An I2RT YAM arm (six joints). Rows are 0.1 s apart.
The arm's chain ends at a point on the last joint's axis. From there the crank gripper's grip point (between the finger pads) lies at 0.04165 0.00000 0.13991 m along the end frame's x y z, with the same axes.
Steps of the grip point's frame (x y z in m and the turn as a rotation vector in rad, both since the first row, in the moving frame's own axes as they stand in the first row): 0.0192, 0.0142, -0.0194, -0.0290, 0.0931, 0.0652; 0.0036, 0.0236, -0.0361, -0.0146, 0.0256, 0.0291; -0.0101, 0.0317, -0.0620, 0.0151, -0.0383, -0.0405; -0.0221, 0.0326, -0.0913, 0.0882, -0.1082, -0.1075; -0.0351, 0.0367, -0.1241, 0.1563, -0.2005, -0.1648; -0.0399, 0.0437, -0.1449, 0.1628, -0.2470, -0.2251; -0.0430, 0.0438, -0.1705, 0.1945, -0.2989, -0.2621; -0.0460, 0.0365, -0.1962, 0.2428, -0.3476, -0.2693; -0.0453, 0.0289, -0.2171, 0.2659, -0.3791, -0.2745; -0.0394, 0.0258, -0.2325, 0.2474, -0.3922, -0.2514; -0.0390, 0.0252, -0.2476, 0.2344, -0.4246, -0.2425; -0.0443, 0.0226, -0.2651, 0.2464, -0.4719, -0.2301
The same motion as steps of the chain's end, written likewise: 0.0066, 0.0071, -0.0148, -0.0290, 0.0931, 0.0652; 0.0001, 0.0203, -0.0350, -0.0146, 0.0256, 0.0291; -0.0046, 0.0354, -0.0635, 0.0151, -0.0383, -0.0405; -0.0059, 0.0487, -0.0942, 0.0882, -0.1082, -0.1075; -0.0043, 0.0633, -0.1273, 0.1563, -0.2005, -0.1648; -0.0013, 0.0721, -0.1481, 0.1628, -0.2470, -0.2251; 0.0042, 0.0765, -0.1728, 0.1945, -0.2989, -0.2621; 0.0090, 0.0751, -0.1964, 0.2428, -0.3476, -0.2693; 0.0147, 0.0702, -0.2160, 0.2659, -0.3791, -0.2745; 0.0216, 0.0641, -0.2321, 0.2474, -0.3922, -0.2514; 0.0263, 0.0610, -0.2472, 0.2344, -0.4246, -0.2425; 0.0275, 0.0592, -0.2632, 0.2464, -0.4719, -0.2301
